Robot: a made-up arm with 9 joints. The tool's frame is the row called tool.
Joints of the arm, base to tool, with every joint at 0 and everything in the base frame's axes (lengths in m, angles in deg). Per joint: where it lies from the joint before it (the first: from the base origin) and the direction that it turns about. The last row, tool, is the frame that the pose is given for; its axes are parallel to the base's.
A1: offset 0 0 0.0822 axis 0 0 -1
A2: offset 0.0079 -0.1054 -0.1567 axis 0 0 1
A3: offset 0.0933 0.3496 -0.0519 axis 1 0 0
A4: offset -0.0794 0.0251 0.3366 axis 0 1 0
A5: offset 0.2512 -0.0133 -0.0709 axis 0 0 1
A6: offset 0.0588 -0.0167 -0.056 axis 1 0 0
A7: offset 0.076 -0.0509 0.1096 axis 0 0 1
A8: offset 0.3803 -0.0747 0.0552 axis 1 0 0
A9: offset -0.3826 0.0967 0.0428 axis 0 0 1
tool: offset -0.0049 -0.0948 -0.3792
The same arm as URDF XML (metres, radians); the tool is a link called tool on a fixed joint. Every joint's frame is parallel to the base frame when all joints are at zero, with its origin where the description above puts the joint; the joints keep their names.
<robot name="arm">
  <link name="base_link"/>
  <link name="link1"/>
  <link name="link2"/>
  <link name="link3"/>
  <link name="link4"/>
  <link name="link5"/>
  <link name="link6"/>
  <link name="link7"/>
  <link name="link8"/>
  <link name="link9"/>
  <link name="tool"/>
  <joint name="A1" type="continuous">
    <parent link="base_link"/>
    <child link="link1"/>
    <origin xyz="0 0 0.0822" rpy="0 0 0"/>
    <axis xyz="0 0 -1"/>
  </joint>
  <joint name="A2" type="continuous">
    <parent link="link1"/>
    <child link="link2"/>
    <origin xyz="0.0079 -0.1054 -0.1567" rpy="0 0 0"/>
    <axis xyz="0 0 1"/>
  </joint>
  <joint name="A3" type="continuous">
    <parent link="link2"/>
    <child link="link3"/>
    <origin xyz="0.0933 0.3496 -0.0519" rpy="0 0 0"/>
    <axis xyz="1 0 0"/>
  </joint>
  <joint name="A4" type="continuous">
    <parent link="link3"/>
    <child link="link4"/>
    <origin xyz="-0.0794 0.0251 0.3366" rpy="0 0 0"/>
    <axis xyz="0 1 0"/>
  </joint>
  <joint name="A5" type="continuous">
    <parent link="link4"/>
    <child link="link5"/>
    <origin xyz="0.2512 -0.0133 -0.0709" rpy="0 0 0"/>
    <axis xyz="0 0 1"/>
  </joint>
  <joint name="A6" type="continuous">
    <parent link="link5"/>
    <child link="link6"/>
    <origin xyz="0.0588 -0.0167 -0.056" rpy="0 0 0"/>
    <axis xyz="1 0 0"/>
  </joint>
  <joint name="A7" type="continuous">
    <parent link="link6"/>
    <child link="link7"/>
    <origin xyz="0.076 -0.0509 0.1096" rpy="0 0 0"/>
    <axis xyz="0 0 1"/>
  </joint>
  <joint name="A8" type="continuous">
    <parent link="link7"/>
    <child link="link8"/>
    <origin xyz="0.3803 -0.0747 0.0552" rpy="0 0 0"/>
    <axis xyz="1 0 0"/>
  </joint>
  <joint name="A9" type="continuous">
    <parent link="link8"/>
    <child link="link9"/>
    <origin xyz="-0.3826 0.0967 0.0428" rpy="0 0 0"/>
    <axis xyz="0 0 1"/>
  </joint>
  <joint name="tool_joint" type="fixed">
    <parent link="link9"/>
    <child link="tool"/>
    <origin xyz="-0.0049 -0.0948 -0.3792" rpy="0 0 0"/>
  </joint>
</robot>

